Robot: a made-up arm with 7 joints. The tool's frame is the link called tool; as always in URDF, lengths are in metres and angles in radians. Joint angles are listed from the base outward.
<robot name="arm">
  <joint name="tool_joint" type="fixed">
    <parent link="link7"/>
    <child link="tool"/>
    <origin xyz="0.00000 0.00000 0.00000" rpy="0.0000 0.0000 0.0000"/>
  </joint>
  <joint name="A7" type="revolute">
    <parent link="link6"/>
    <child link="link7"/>
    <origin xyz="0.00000 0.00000 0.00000" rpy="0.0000 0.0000 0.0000"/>
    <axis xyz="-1 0 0"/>
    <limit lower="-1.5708" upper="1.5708"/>
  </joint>
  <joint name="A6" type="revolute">
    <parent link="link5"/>
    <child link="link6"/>
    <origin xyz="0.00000 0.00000 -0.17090" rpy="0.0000 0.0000 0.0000"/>
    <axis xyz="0 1 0"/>
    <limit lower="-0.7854" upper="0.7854"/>
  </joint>
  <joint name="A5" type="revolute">
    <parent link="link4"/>
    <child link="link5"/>
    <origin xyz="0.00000 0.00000 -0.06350" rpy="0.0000 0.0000 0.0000"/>
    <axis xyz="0 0 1"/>
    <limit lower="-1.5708" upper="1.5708"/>
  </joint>
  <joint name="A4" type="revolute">
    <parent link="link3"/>
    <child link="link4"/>
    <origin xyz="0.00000 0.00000 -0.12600" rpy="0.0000 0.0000 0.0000"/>
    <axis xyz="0 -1 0"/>
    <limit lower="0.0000" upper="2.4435"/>
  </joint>
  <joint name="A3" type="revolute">
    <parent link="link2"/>
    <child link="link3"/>
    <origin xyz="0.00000 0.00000 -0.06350" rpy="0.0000 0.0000 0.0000"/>
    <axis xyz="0 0 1"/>
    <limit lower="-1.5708" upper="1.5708"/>
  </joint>
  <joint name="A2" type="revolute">
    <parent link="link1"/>
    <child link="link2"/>
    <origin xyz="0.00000 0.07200 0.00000" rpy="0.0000 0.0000 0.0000"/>
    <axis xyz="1 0 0"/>
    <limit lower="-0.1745" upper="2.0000"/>
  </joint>
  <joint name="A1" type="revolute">
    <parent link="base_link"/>
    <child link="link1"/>
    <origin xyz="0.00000 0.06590 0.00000" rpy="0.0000 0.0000 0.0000"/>
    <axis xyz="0 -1 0"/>
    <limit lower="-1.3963" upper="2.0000"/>
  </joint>
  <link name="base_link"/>
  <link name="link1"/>
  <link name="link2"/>
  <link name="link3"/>
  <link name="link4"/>
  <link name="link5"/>
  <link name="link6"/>
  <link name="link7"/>
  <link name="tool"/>
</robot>
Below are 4 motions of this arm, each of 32 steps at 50 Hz.
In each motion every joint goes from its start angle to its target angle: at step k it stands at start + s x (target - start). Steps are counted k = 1, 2, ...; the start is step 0. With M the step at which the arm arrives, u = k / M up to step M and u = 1 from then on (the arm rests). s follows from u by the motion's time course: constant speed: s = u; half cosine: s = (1 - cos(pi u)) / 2; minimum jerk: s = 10 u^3 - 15 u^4 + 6 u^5.
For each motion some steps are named. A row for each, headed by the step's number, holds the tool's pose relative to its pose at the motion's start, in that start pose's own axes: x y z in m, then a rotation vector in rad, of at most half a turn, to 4 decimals.
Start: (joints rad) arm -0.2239 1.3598 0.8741 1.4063 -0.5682 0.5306 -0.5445
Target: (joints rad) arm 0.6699 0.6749 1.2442 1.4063 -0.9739 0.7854 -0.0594
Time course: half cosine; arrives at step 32
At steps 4, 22, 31, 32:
4: -0.0072 0.0018 -0.0019 -0.0020 0.0530 -0.0006
22: -0.1094 -0.0022 0.0344 -0.2384 1.0598 0.2179
31: -0.1124 -0.0171 0.0596 -0.3785 1.3199 0.3674
32: -0.1123 -0.0173 0.0598 -0.3802 1.3225 0.3692

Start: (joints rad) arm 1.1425 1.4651 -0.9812 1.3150 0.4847 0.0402 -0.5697
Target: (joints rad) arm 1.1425 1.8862 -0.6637 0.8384 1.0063 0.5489 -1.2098
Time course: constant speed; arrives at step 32
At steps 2, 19, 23, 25, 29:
2: -0.0079 0.0135 -0.0038 0.0836 0.0693 -0.0150
19: -0.0602 0.1415 -0.0086 0.7937 0.6195 -0.1418
23: -0.0679 0.1734 -0.0025 0.9545 0.7425 -0.1673
25: -0.0711 0.1893 0.0016 1.0331 0.8036 -0.1787
29: -0.0761 0.2210 0.0117 1.1861 0.9253 -0.1984

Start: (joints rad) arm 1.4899 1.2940 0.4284 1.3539 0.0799 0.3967 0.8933
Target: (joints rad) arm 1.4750 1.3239 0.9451 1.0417 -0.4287 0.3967 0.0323
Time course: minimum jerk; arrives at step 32
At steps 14, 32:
14: -0.0239 0.0332 0.0341 0.5611 0.1353 0.0283
32: -0.0718 0.0647 0.0912 1.3686 0.4243 0.0366

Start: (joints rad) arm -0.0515 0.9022 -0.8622 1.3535 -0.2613 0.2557 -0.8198
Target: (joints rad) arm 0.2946 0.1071 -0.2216 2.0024 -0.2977 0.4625 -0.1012
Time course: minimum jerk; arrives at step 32
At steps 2, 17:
2: 0.0007 0.0002 -0.0004 0.0006 -0.0001 0.0027
17: 0.1385 0.1262 -0.0648 0.1575 -0.1407 0.6348

